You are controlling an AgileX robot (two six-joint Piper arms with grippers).
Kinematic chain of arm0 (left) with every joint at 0, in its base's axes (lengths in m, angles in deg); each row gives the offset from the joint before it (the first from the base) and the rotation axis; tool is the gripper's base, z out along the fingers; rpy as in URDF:
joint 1: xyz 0 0 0.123 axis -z
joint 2: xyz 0 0 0 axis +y
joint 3: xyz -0.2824 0 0.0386 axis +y
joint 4: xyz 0.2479 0 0.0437 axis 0.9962 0 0.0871
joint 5: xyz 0 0 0 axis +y
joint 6: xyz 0.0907 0 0.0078 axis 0.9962 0 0.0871
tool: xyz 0 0 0 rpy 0 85 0
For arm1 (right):
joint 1: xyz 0 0 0.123 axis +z
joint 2: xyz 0 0 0 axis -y
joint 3: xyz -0.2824 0 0.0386 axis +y
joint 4: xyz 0.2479 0 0.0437 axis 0.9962 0 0.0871
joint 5: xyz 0 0 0 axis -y
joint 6: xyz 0.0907 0 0.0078 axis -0.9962 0 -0.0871
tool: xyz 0 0 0 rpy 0 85 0
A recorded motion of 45 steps. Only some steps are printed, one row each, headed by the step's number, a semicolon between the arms.
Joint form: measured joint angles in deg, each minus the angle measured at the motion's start. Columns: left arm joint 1, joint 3, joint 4, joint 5, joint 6, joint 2; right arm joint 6, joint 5, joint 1, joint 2, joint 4, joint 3.
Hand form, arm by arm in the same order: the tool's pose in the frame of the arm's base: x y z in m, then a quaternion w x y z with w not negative. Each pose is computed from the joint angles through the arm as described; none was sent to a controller.
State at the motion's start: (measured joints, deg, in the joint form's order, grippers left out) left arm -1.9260 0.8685 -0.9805 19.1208 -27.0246 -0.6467; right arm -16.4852 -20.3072 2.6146 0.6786 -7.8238 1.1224
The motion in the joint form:
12: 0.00 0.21 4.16 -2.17 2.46 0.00; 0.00 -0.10 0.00 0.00 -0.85 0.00
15: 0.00 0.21 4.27 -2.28 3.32 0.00; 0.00 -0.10 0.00 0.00 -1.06 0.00
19: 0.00 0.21 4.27 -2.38 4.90 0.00; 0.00 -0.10 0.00 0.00 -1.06 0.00
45: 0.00 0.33 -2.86 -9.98 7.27 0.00; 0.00 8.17 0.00 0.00 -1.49 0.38
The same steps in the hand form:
12: 0.0542 0.0033 0.1806 0.61880 -0.16328 0.76180 -0.10047; 0.0531 -0.0024 0.1754 0.60338 0.05571 0.79466 0.03685
15: 0.0542 0.0033 0.1808 0.62040 -0.15687 0.76252 -0.09519; 0.0531 -0.0025 0.1754 0.60355 0.05472 0.79466 0.03531
19: 0.0543 0.0033 0.1810 0.62232 -0.14621 0.76408 -0.08677; 0.0531 -0.0025 0.1754 0.60355 0.05472 0.79466 0.03531
45: 0.0562 0.0009 0.1922 0.66493 -0.15860 0.71803 -0.13094; 0.0559 -0.0006 0.1859 0.65586 0.04248 0.75237 0.04445

